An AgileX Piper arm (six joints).
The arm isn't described. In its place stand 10 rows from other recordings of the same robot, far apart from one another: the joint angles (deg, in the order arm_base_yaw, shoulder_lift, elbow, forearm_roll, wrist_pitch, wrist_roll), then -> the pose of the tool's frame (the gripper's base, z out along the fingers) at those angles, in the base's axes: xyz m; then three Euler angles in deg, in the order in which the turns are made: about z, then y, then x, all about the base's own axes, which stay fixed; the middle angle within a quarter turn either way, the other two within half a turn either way.
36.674, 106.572, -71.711, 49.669, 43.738, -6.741 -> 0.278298 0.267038 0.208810 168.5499 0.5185 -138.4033
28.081, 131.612, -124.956, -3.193, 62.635, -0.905 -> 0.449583 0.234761 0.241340 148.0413 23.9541 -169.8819
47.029, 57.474, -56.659, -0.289, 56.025, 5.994 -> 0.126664 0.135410 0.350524 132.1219 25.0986 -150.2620
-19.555, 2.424, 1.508, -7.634, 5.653, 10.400 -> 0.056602 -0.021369 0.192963 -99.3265 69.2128 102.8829
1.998, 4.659, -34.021, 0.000, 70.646, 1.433 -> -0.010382 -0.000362 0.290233 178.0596 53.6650 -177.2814
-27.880, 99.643, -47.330, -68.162, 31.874, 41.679 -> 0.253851 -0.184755 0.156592 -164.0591 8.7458 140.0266
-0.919, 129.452, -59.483, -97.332, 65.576, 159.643 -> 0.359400 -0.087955 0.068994 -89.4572 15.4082 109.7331
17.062, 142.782, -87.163, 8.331, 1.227, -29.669 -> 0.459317 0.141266 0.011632 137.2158 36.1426 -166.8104
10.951, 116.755, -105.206, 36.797, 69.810, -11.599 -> 0.418962 0.133173 0.279481 163.4716 8.3742 -142.6085
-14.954, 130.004, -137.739, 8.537, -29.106, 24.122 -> 0.499502 -0.140213 0.451420 5.8170 44.6137 21.6234
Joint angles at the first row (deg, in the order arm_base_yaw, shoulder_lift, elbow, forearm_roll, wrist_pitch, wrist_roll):
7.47 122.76 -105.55 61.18 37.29 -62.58
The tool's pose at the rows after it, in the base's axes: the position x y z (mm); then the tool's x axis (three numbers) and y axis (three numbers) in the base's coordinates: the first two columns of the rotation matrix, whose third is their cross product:
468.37 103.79 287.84 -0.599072 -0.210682 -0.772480 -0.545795 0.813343 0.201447
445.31 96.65 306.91 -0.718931 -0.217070 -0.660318 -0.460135 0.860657 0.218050
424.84 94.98 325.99 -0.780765 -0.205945 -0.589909 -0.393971 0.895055 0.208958
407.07 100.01 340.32 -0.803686 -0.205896 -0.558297 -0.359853 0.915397 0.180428
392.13 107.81 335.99 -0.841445 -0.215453 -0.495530 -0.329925 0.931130 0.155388
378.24 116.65 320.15 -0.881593 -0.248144 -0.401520 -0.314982 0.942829 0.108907
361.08 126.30 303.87 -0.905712 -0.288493 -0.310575 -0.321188 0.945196 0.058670
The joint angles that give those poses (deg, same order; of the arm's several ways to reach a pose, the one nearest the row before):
7.47 118.12 -105.55 42.07 43.53 -41.70
7.83 113.97 -105.55 29.44 51.63 -26.60
8.81 110.38 -105.55 22.06 57.48 -17.37
10.66 107.28 -104.77 16.87 60.39 -11.70
12.92 105.42 -101.98 12.42 62.64 -7.05
15.56 104.53 -98.22 7.60 65.22 -3.35
18.50 103.29 -93.57 3.56 67.17 -0.59

